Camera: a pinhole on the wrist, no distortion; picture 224 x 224 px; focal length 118.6 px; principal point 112.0 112.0 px. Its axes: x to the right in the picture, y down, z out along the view. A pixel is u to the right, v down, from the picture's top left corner.
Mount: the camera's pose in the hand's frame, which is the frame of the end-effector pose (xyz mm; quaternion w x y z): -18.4 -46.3 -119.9 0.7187 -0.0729 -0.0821 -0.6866
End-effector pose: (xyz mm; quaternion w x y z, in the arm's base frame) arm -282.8 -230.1 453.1 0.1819 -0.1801 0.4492 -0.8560
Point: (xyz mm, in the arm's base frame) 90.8 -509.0 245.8
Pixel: 26.4 66.1
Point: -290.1 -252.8 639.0
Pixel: 198.7 146.8
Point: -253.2 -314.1 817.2
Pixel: 216.6 140.2
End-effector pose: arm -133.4 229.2 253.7 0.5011 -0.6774 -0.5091 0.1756
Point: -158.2 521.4 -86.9
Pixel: 58.6 157.1
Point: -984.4 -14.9 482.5
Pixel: outside the picture
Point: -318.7 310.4 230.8
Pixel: 149.9 114.3
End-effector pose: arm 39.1 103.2 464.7 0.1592 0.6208 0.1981 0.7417
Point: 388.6 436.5 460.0
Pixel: 208.8 141.1
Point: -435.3 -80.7 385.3
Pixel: behind the camera
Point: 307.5 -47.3 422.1
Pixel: 87.2 73.2
